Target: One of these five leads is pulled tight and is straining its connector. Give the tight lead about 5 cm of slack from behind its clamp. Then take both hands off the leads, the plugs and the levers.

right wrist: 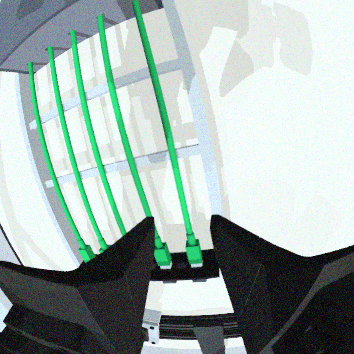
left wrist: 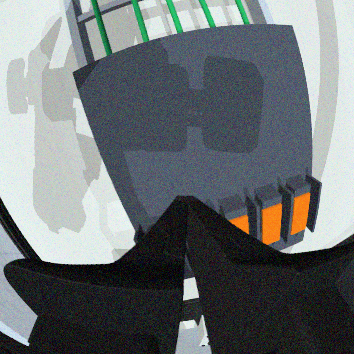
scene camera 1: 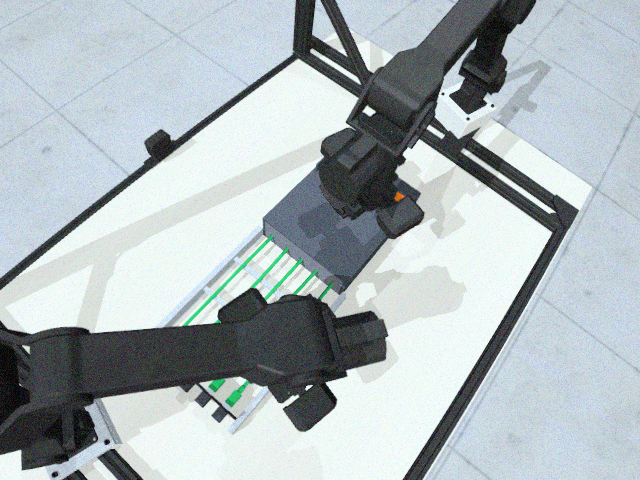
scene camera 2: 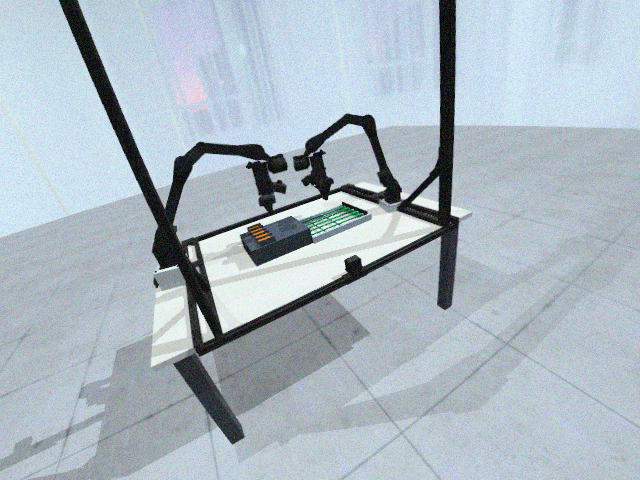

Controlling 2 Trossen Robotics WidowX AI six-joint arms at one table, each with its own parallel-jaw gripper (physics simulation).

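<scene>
Five green leads run from the dark grey box to green plugs at a black connector strip. The outermost lead, at the right in the right wrist view, looks nearly straight and ends in its plug. My right gripper is part open and empty above the plug end; that lead passes between its fingertips in the wrist view, with no finger touching it visibly. My left gripper is shut and empty above the box, near the orange levers. Some levers are hidden by its fingers in the left wrist view.
Pale side rails and crossbars frame the leads. A black frame edges the table, with a small black block on one long side. My right forearm covers part of the leads in scene camera 1.
</scene>
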